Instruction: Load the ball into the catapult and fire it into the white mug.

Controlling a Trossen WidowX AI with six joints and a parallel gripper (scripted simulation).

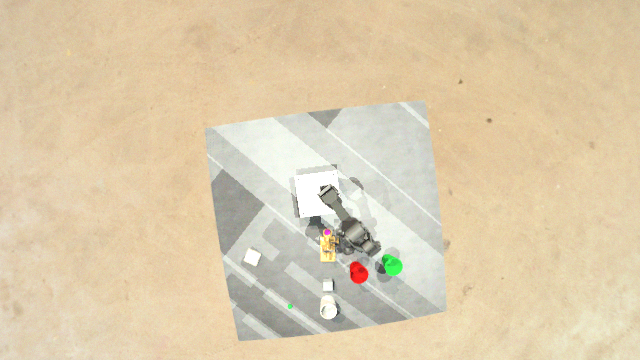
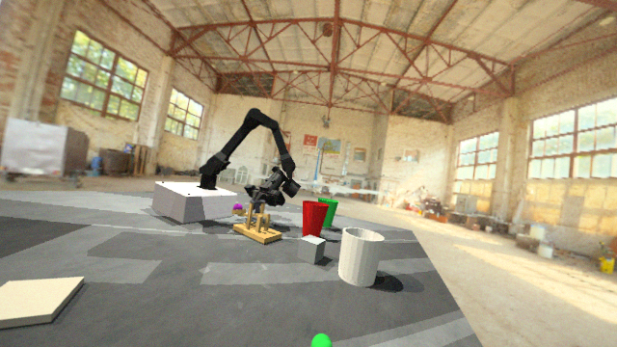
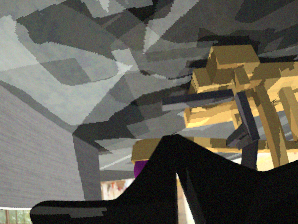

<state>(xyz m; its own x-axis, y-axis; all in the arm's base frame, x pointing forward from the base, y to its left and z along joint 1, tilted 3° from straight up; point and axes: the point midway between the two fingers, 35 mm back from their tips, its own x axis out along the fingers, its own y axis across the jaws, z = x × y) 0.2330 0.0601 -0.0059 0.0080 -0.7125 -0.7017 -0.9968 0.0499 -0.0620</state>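
My gripper tip is now 1 cm past the magenta ball, 5 cm to the left of it and 1 cm below it. Also, from my gripper tip: grey cube: 30 cm ahead, 7 cm to the right, 3 cm below; then red cup: 21 cm ahead, 10 cm to the left, 2 cm below; then wooden catapult: 6 cm ahead, 3 cm to the right.
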